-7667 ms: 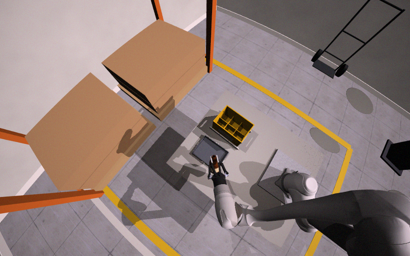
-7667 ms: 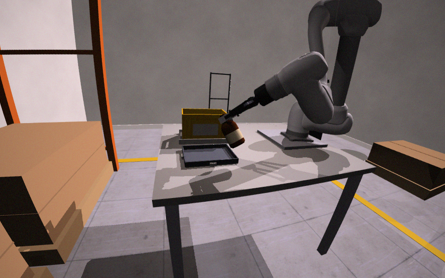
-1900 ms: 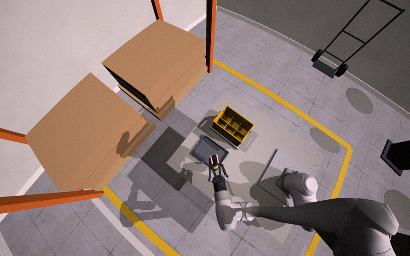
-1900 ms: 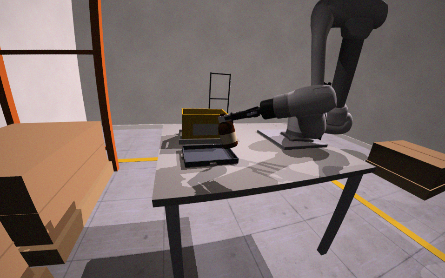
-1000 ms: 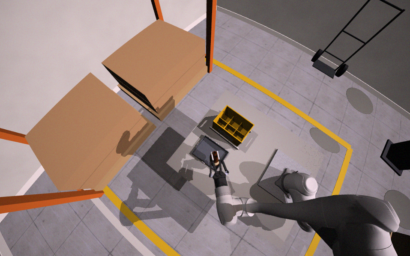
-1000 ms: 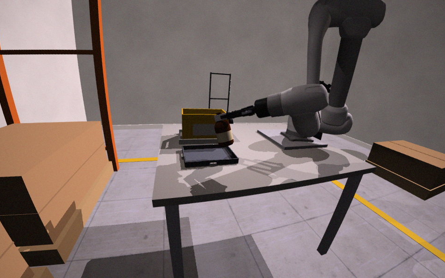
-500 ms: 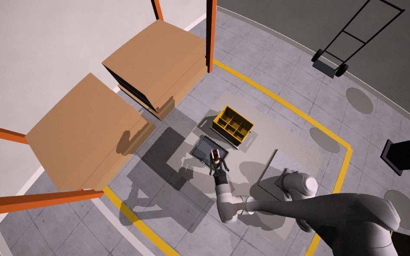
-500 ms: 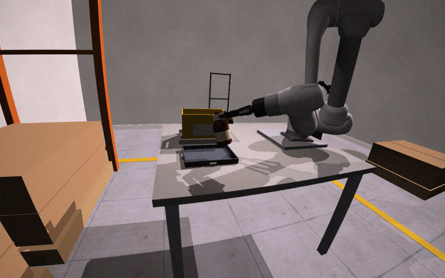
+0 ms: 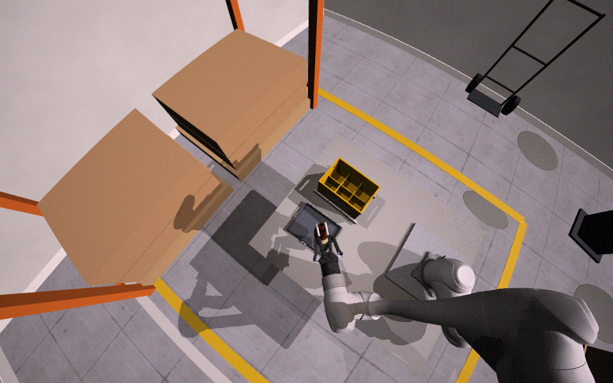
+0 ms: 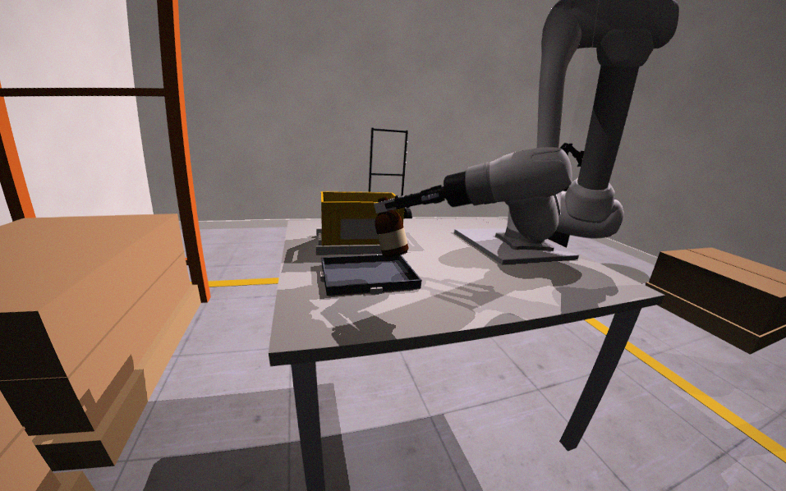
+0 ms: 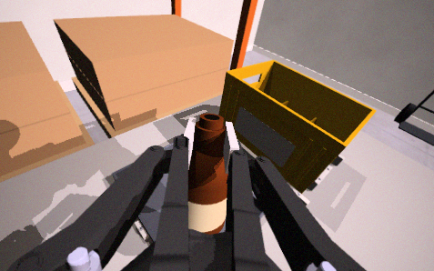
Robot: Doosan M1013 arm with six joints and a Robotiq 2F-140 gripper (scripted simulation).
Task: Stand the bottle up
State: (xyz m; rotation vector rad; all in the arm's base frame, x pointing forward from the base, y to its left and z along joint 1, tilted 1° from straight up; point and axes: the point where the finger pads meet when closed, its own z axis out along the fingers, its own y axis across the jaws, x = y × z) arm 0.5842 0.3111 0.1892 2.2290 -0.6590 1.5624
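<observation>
Now: hand 6 cm above the brown bottle. From my hand the other things lie so: dark grey tray 20 cm below, 5 cm ahead, 1 cm to the right; then yellow crate 28 cm to the right, 13 cm below, 8 cm ahead.
</observation>
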